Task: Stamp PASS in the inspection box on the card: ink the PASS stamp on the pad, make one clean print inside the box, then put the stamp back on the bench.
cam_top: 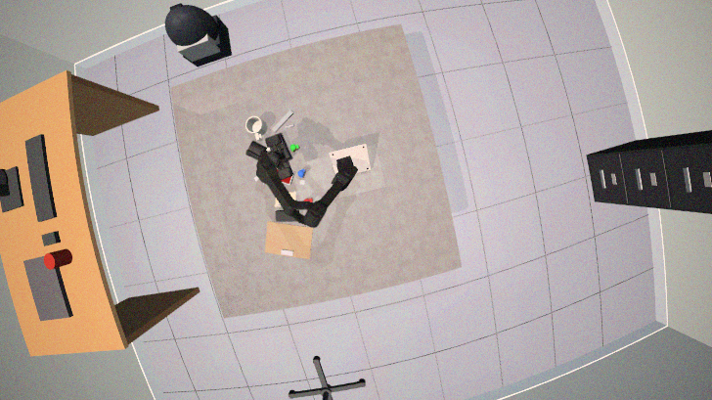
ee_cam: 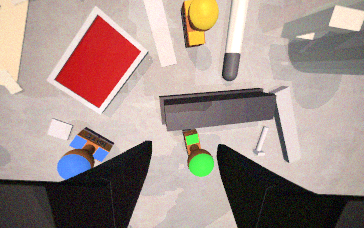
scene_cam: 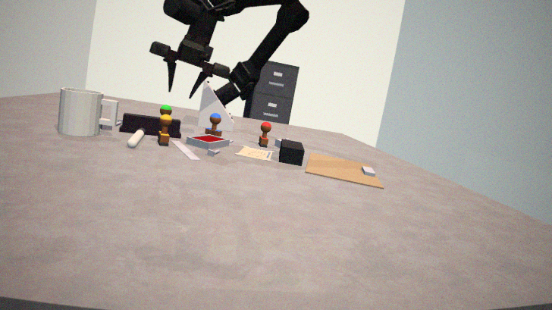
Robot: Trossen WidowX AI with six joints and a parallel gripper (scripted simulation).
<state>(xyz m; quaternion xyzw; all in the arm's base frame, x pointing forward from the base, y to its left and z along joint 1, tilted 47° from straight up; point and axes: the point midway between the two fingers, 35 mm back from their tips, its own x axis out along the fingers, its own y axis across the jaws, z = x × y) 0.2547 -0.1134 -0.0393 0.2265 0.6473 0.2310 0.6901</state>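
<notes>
My gripper tip is 50 mm past the green-knobbed stamp, 30 mm to the left of it and 80 mm above it. From my gripper tip the other things lie so: black bar: 10 mm ahead, 50 mm to the right, 80 mm below; yellow-knobbed stamp: 100 mm ahead, 20 mm to the right, 80 mm below; blue-knobbed stamp: 50 mm behind, 100 mm to the left, 80 mm below.
</notes>
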